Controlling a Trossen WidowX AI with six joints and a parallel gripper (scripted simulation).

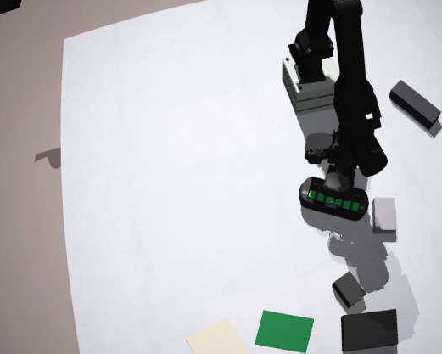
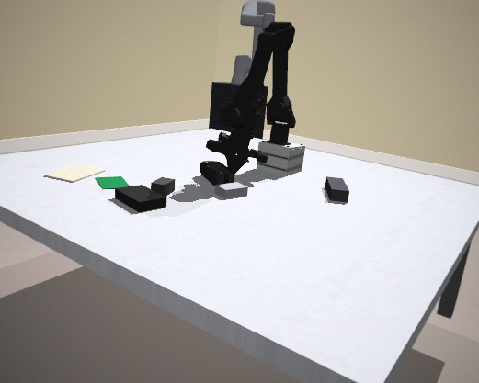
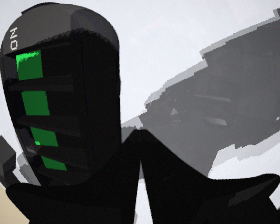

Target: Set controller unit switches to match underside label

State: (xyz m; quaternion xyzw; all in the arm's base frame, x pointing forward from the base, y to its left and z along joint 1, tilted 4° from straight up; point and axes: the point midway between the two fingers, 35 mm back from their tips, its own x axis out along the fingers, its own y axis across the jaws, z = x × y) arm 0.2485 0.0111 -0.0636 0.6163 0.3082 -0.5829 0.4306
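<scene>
Right now the grey block is 100 mm ahead of my gripper tip and 90 mm to the left of it. From my gripper tip the other things lie so: green card 300 mm ahead, 170 mm to the right, 10 mm below; dark flat box 340 mm ahead; small dark cube 240 mm ahead, 30 mm to the right, 10 mm above.
</scene>
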